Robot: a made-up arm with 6 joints.
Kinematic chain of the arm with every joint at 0, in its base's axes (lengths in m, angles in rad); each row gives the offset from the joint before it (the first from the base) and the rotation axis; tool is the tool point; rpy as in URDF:
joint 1: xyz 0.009 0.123 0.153 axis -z
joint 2: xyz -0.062 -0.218 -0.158 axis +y
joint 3: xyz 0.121 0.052 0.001 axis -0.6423 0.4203 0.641
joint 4: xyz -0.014 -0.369 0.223 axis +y
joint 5: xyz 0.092 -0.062 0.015 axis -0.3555 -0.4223 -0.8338
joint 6: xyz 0 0.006 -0.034 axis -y
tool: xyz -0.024 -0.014 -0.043 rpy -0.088 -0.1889 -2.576
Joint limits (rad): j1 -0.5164..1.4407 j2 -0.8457..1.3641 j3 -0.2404..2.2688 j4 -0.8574..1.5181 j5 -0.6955..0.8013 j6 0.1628..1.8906
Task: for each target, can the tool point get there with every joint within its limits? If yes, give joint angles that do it. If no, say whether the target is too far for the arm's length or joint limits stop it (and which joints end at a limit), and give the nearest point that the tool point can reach.
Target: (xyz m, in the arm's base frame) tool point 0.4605 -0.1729 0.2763
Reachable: yes | joints 0.2123 -0.0174 1.1421 -0.4421 0.5421 0.8063
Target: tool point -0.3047 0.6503 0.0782
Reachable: no: joint limits stop it (at a limit: joint 1, joint 2, joint 3, joint 4, joint 6) | nearest point 0.1027 0.5052 0.2712 | short by 0.474 m
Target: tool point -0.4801 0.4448 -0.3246
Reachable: no: joint limits stop it (at a limit: joint 1, joint 2, joint 3, joint 4, joint 6) | nearest point -0.1657 0.3513 -0.4352 | short by 0.346 m
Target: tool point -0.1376 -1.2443 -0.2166
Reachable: no: too far | nearest point -0.0672 -0.5876 -0.1081 | short by 0.669 m
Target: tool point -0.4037 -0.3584 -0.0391
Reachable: yes | joints 0.9968 0.6704 0.0817 0.7888 0.2255 1.7144
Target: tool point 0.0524 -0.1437 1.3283
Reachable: no: too far | nearest point 0.0431 -0.0866 0.6656 | short by 0.665 m
